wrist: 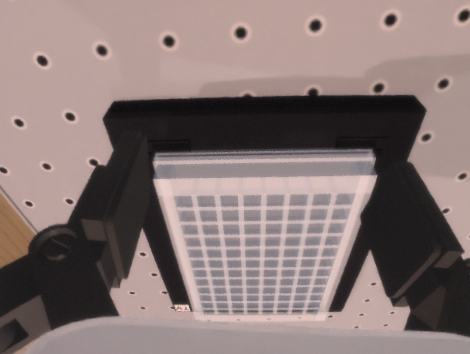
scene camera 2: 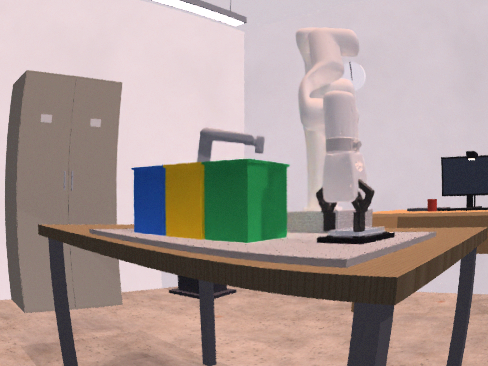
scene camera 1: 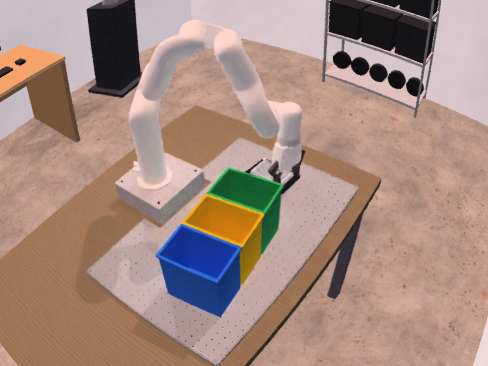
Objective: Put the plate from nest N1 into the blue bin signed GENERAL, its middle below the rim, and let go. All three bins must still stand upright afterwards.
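Note:
A clear plate with a grid of wells lies flat in a black nest; the nest's sign is not readable. My gripper is open, with one finger beside each long side of the plate, low over the nest. The blue bin stands upright at the near end of the bin row in scene camera 1. The yellow bin stands upright in the middle. The green bin stands upright nearest the nest. No bin signs show.
The bins and nest stand on a grey perforated board on a wooden table. The arm's base stands beside the board. The green and yellow bins stand between the nest and the blue bin.

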